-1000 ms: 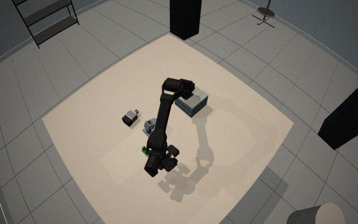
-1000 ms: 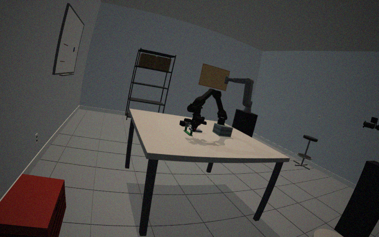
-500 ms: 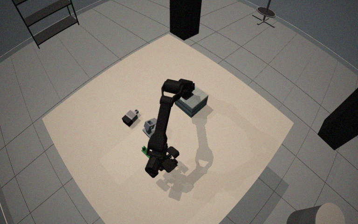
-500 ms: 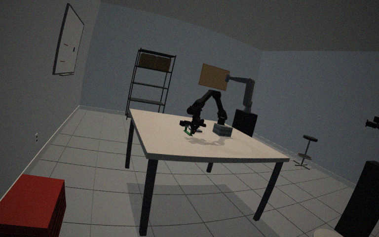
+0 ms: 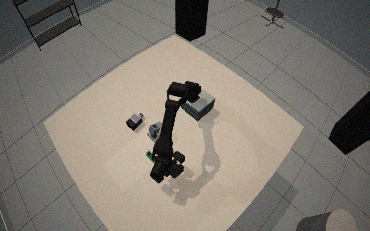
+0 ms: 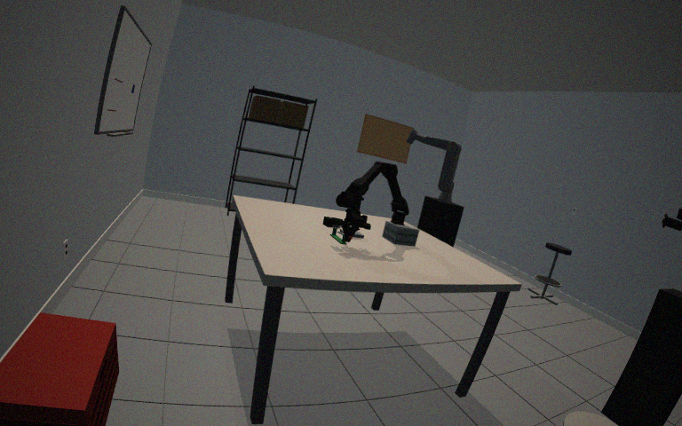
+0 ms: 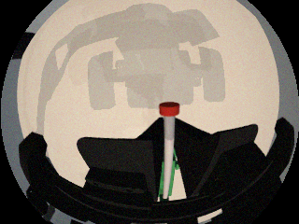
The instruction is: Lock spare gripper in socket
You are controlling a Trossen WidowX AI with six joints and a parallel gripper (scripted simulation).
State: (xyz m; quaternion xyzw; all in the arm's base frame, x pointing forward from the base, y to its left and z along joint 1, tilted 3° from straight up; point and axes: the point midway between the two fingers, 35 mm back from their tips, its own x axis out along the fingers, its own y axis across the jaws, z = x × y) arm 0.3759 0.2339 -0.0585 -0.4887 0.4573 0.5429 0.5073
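The green bracket lies 10 mm ahead of my gripper tip and 100 mm to the right of it. The rest, counted from my gripper tip: grey mount: 100 mm behind, 230 mm to the right, 30 mm above; spare gripper: 60 mm behind, 380 mm to the right.
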